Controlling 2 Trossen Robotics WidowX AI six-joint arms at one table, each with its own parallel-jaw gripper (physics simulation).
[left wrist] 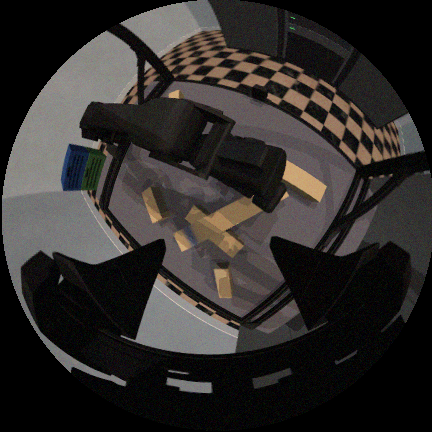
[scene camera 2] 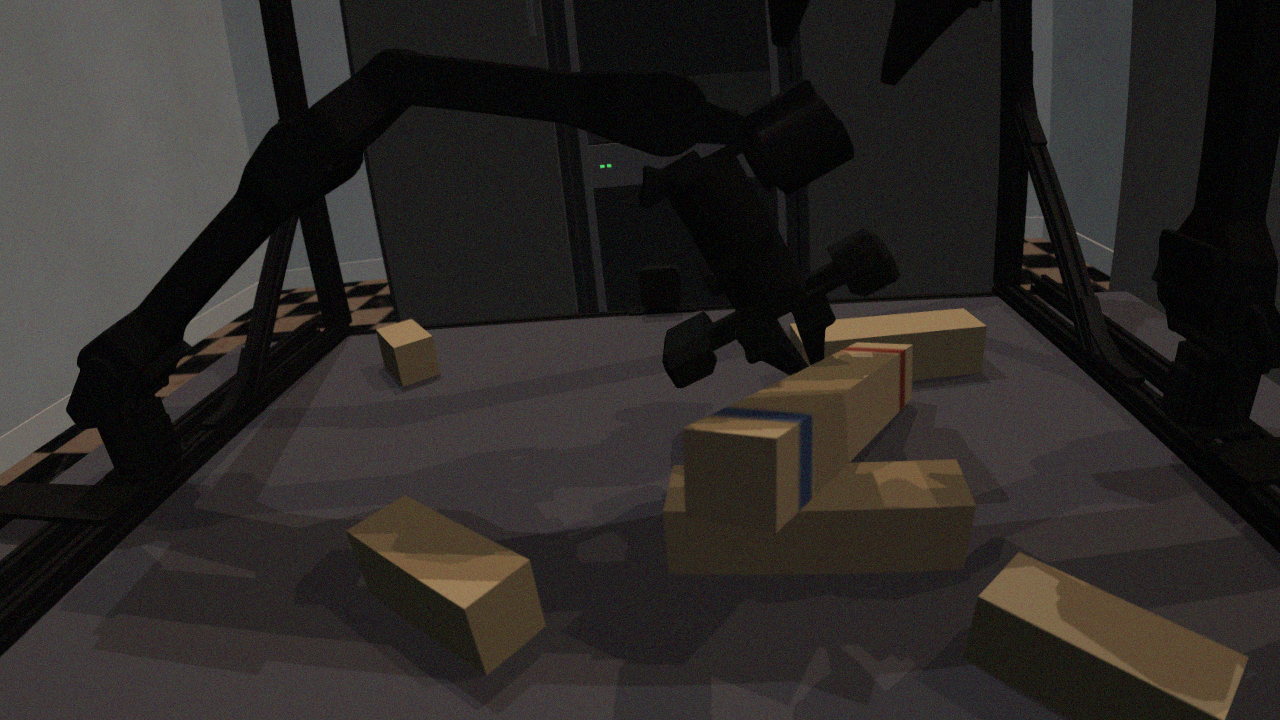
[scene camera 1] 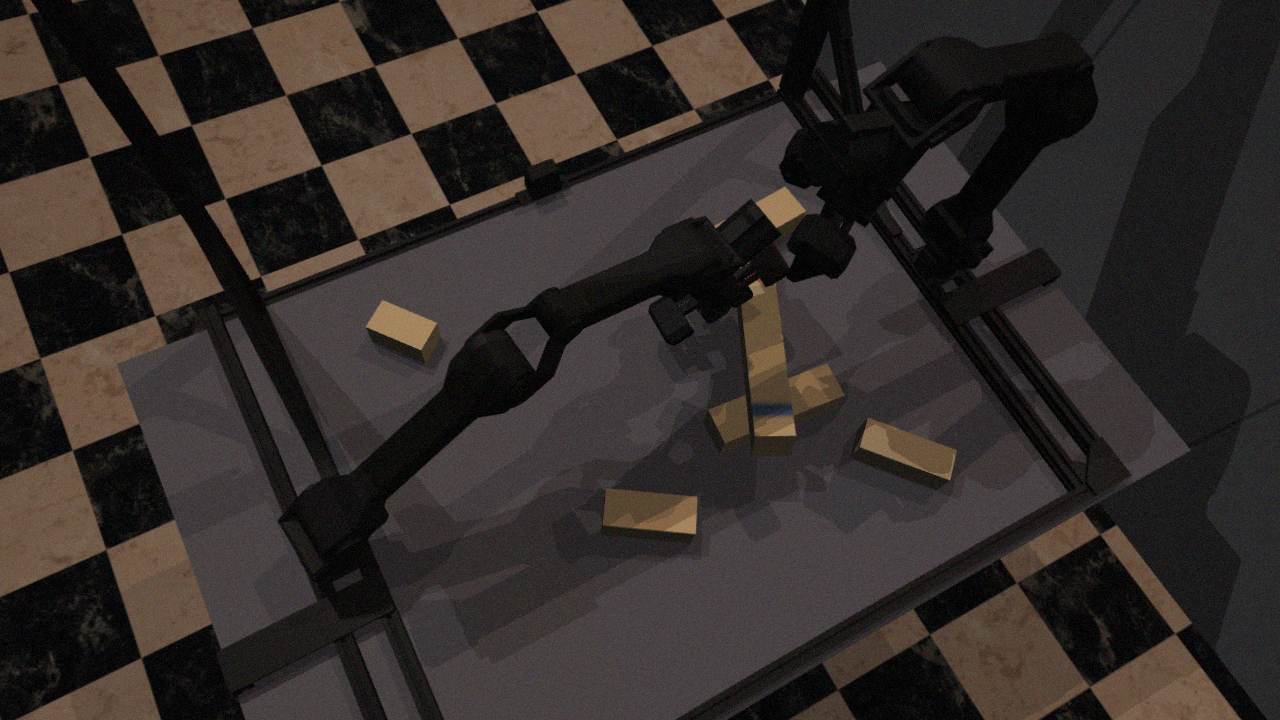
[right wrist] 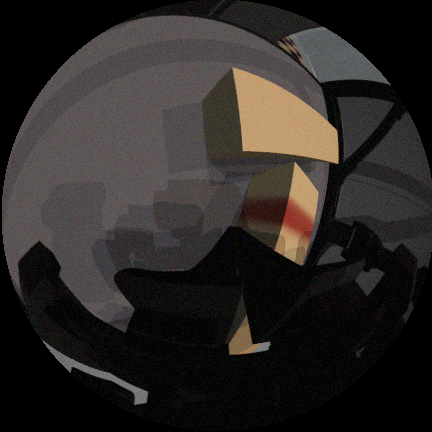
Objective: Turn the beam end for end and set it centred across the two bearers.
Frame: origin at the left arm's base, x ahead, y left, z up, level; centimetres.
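Seen in the pictures: left gripper, between the fingertips: (left wrist: pixel 218 243) (scene camera 2: pixel 837 66); right gripper, between the fingertips: (scene camera 1: pixel 730 303) (right wrist: pixel 232 231); left arm's base, origin of its link: (scene camera 2: pixel 1204 417) (scene camera 1: pixel 937 263) (right wrist: pixel 327 228); right arm's base, origin of its link: (left wrist: pixel 124 139) (scene camera 2: pixel 149 463) (scene camera 1: pixel 334 551).
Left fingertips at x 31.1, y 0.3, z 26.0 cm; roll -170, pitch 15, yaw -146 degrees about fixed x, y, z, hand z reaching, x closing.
Note:
Pixels of each thing's top centre, then the offset from my left fingertips to it.
- front bearer, centre of its top: (scene camera 2: pixel 819 485) (scene camera 1: pixel 777 402) (left wrist: pixel 212 231) dx +2.8, dy +8.4, dz -23.2 cm
- back bearer, centre of its top: (scene camera 2: pixel 889 324) (right wrist: pixel 316 132) (scene camera 1: pixel 747 226) (left wrist: pixel 297 176) dx -7.7, dy -16.7, dz -23.2 cm
- loose block, centre of its top: (scene camera 2: pixel 403 332) (scene camera 1: pixel 401 324) (left wrist: pixel 173 97) dx +41.9, dy -23.7, dz -23.5 cm
The wooden beam (scene camera 1: pixel 763 340) (scene camera 2: pixel 841 394) (left wrist: pixel 235 215) (right wrist: pixel 267 185) lies with its blue-banded end across the front bearer (scene camera 1: pixel 819 389) (scene camera 2: pixel 895 537) (left wrist: pixel 230 245). Its red-banded end is in front of the back bearer (scene camera 1: pixel 781 210) (scene camera 2: pixel 939 344) (left wrist: pixel 305 182) (right wrist: pixel 285 120), apart from it and looking lower, so the beam seems tilted. My right gripper (scene camera 1: pixel 735 297) (scene camera 2: pixel 810 360) (right wrist: pixel 232 231) is shut and empty, its tips close beside the beam near the red end; contact is unclear. My left gripper (scene camera 2: pixel 836 60) (left wrist: pixel 218 243) is open and empty, high above the table.
One loose block (scene camera 1: pixel 402 329) (scene camera 2: pixel 409 353) (left wrist: pixel 176 94) lies at the back left, another (scene camera 1: pixel 650 513) (scene camera 2: pixel 447 573) (left wrist: pixel 156 205) at the front left, and a third (scene camera 1: pixel 905 450) (scene camera 2: pixel 1109 635) (left wrist: pixel 223 282) at the front right. My right forearm reaches over the table's left half.

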